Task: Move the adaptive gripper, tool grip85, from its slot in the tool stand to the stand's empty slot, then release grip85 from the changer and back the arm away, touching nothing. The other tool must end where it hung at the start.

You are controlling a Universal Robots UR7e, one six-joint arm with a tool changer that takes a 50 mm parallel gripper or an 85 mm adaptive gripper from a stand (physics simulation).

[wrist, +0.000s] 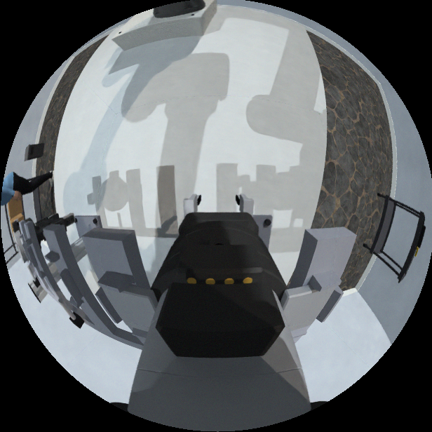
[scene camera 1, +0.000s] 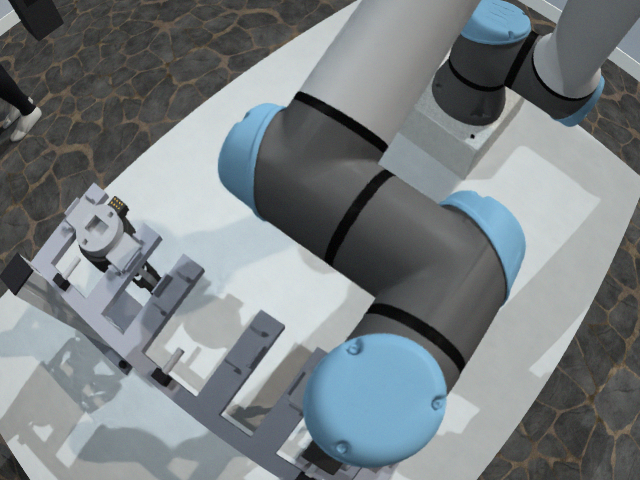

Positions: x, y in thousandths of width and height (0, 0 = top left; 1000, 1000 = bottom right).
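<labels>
There is a grip85 tool here, and I can see it in the wrist view (159, 508) as well as in scene camera 1 (163, 489).
</labels>
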